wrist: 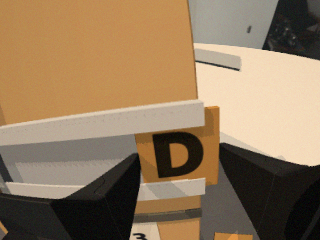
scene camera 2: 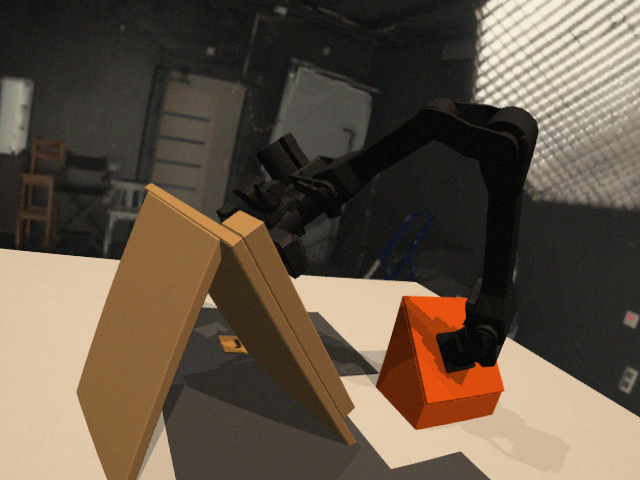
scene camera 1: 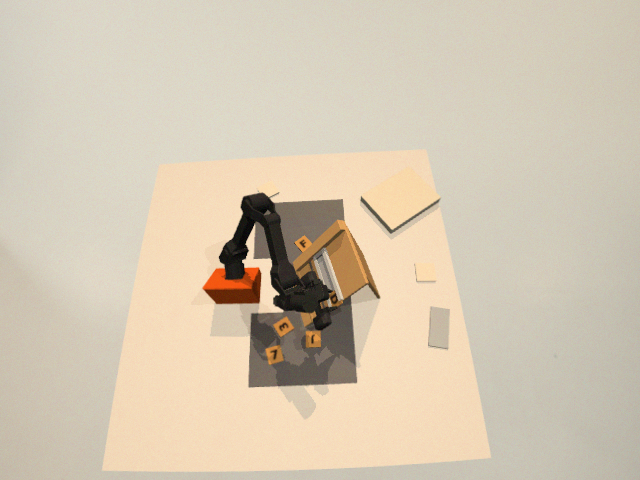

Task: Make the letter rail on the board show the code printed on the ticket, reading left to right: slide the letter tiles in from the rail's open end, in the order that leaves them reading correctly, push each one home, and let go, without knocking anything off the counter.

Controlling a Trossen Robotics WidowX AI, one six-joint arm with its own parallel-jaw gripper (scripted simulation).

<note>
The gripper [scene camera 2: 211,272] holds a d tile [wrist: 181,154]. Also in view: a grey card [scene camera 1: 439,322] and a cream slab [scene camera 1: 399,199].
The gripper also shows in the wrist view [wrist: 179,154] and in scene camera 1 [scene camera 1: 334,299]. Scene camera 2 misses the d tile, which is hidden by a tan board. Scene camera 2 does not show the grey card: it is out of frame.
</note>
